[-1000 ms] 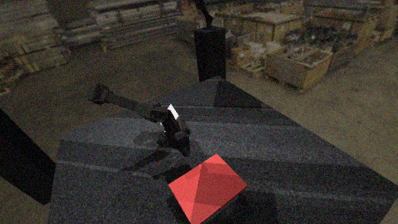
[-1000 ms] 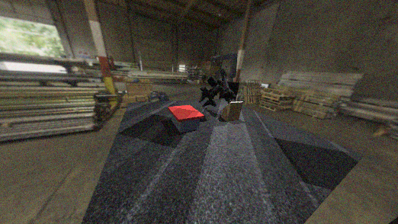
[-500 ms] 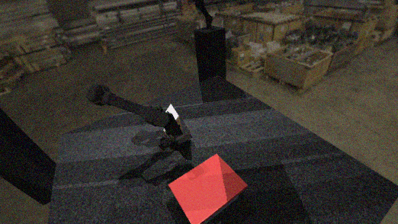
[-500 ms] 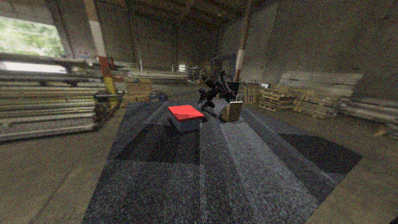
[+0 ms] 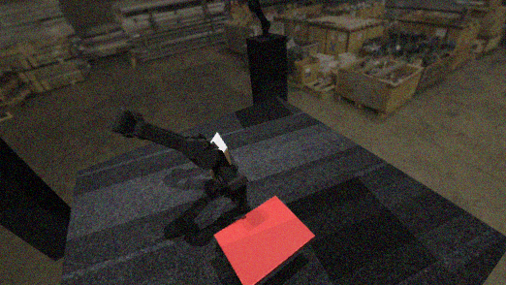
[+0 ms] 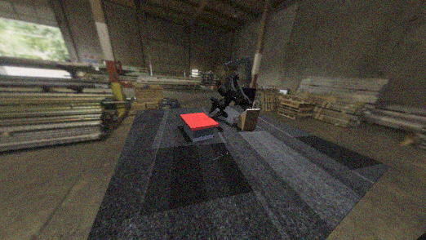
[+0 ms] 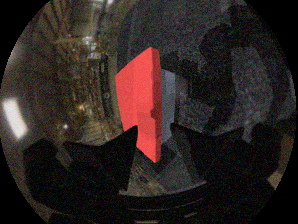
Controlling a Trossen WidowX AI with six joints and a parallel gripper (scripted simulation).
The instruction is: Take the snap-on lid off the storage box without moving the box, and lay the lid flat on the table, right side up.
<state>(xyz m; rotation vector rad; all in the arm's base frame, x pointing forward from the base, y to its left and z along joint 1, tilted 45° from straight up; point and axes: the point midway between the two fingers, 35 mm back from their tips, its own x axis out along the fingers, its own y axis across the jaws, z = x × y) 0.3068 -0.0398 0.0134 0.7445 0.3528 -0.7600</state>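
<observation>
Now: the lid 100 mm ahead of my gripper tip and 20 mm below it. The rest, counted from my gripper tip: storage box 100 mm ahead, 70 mm below.
</observation>
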